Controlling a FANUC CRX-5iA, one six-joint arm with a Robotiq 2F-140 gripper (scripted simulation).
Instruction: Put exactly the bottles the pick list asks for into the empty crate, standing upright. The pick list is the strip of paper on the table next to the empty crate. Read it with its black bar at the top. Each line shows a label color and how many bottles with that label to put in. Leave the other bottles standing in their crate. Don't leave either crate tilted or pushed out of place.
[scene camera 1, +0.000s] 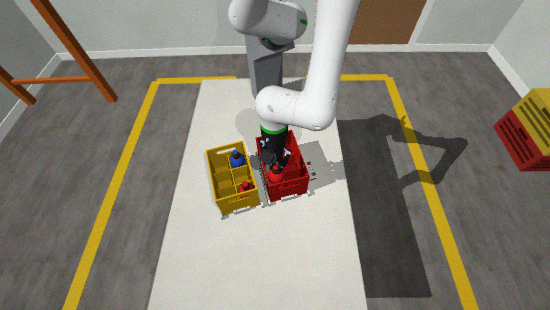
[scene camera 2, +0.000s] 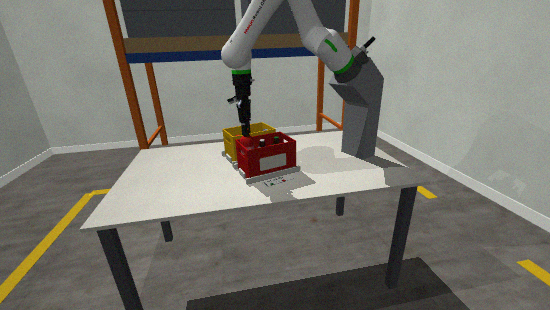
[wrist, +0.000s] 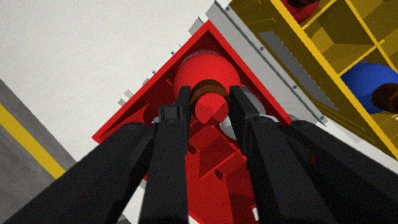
Labels:
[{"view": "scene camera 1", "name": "yellow crate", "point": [226, 185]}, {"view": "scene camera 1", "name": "red crate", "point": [297, 177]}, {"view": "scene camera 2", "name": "red crate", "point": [257, 161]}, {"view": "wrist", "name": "my gripper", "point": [209, 100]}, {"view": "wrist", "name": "red-labelled bottle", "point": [209, 75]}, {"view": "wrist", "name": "yellow crate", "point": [300, 49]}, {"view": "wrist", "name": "red crate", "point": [216, 175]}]

